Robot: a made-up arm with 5 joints.
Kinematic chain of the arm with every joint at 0, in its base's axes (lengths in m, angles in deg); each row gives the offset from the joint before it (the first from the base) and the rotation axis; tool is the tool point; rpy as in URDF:
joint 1: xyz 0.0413 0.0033 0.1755 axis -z
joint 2: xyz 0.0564 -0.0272 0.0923 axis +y
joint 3: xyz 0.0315 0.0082 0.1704 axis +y
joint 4: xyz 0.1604 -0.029 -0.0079 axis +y
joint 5: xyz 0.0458 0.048 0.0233 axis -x
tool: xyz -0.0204 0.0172 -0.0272 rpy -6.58 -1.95 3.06
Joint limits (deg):
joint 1: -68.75..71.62
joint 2: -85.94..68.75
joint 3: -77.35..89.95
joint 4: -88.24..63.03
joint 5: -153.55..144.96
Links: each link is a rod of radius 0.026 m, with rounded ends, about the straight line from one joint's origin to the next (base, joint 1, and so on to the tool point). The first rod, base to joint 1, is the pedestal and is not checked.
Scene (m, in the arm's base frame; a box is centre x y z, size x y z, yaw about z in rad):
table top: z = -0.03
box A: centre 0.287 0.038 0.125 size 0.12 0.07 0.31 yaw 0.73
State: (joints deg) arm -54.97 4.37 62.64 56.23 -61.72
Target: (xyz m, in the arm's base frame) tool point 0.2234 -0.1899 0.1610
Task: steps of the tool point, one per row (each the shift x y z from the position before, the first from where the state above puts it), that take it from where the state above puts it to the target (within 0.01 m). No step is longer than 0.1 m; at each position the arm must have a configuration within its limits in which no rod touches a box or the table.
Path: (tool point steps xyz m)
1: 0.0515 0.0056 0.0363
2: 0.0434 -0.0170 0.0492
3: 0.0238 -0.0350 0.0566
4: -0.0034 -0.0422 0.0573
5: 0.0482 -0.0348 -0.0357
6: 0.0311 -0.0485 -0.0440
7: 0.0099 -0.0547 -0.0501
8: -0.0123 -0.0524 -0.0533
9: -0.0319 -0.0418 -0.0536
10: -0.0458 -0.0248 -0.0510

